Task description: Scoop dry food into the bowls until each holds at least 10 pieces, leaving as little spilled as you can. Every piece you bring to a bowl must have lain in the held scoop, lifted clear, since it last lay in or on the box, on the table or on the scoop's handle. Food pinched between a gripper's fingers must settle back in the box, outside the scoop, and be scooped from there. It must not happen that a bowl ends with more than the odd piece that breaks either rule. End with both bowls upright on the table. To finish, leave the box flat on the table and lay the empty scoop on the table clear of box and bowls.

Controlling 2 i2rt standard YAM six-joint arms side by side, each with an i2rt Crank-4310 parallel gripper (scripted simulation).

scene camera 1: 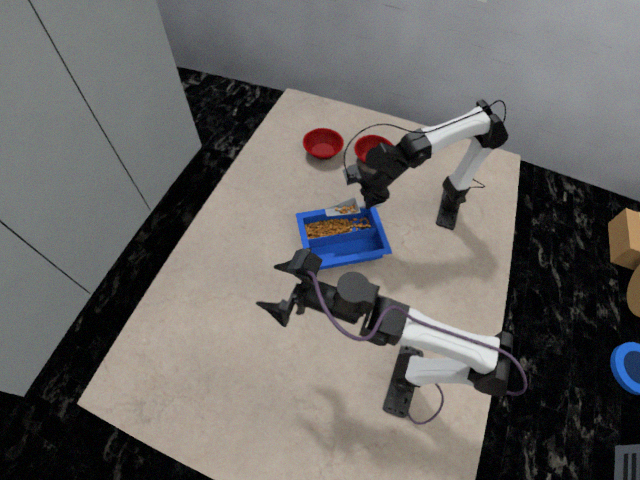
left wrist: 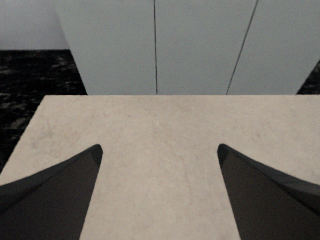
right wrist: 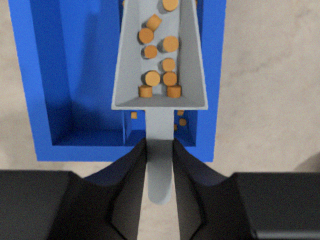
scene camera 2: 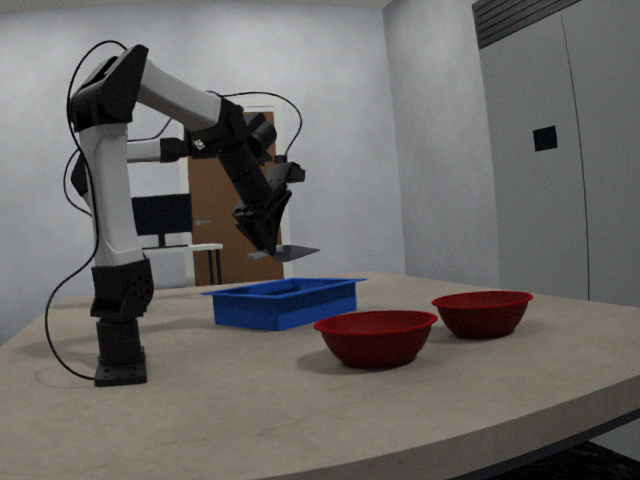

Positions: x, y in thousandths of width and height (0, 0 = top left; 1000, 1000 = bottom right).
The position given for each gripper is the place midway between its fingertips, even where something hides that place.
right gripper: scene camera 1 571, 428; right wrist 498, 585; scene camera 2 421, 532; not seen in the left wrist view (out of frame)
blue box: scene camera 1 530, 520; right wrist 211, 260; scene camera 2 413, 651
